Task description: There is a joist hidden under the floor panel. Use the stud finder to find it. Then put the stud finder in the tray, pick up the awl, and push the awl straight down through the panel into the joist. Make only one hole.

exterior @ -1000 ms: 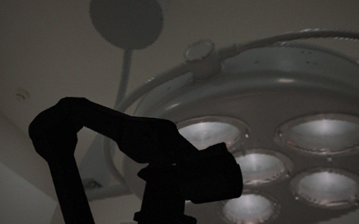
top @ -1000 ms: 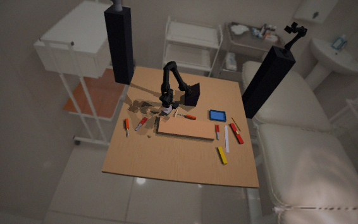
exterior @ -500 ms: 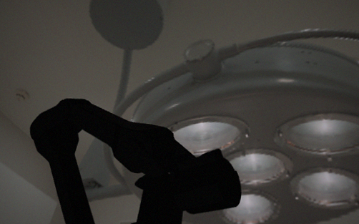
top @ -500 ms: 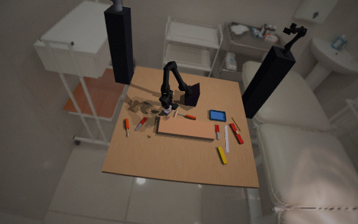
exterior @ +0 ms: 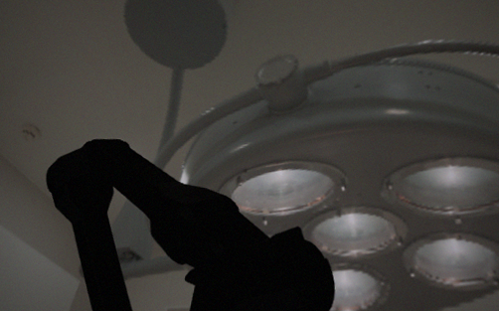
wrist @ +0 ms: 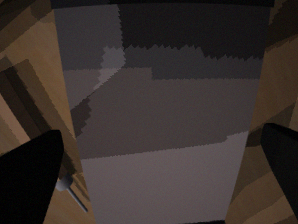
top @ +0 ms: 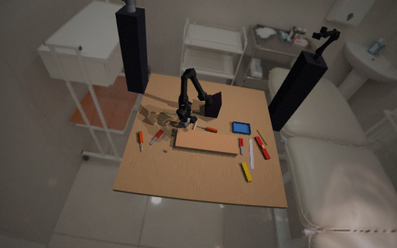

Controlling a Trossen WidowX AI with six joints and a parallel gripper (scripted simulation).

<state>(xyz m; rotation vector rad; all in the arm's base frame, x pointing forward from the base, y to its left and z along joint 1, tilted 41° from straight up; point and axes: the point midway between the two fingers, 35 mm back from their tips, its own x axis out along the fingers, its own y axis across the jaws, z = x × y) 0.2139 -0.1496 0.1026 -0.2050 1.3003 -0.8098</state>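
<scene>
My gripper tip is 40 mm above the stud finder, 10 mm to the right of it and 10 mm past it. Round my gripper tip: brown-handled awl (90 mm to the left, 40 mm below, 20 mm behind); green light (50 mm below, 30 mm behind, 10 mm to the left); blue tray (520 mm to the left, 90 mm behind, 40 mm below).
</scene>
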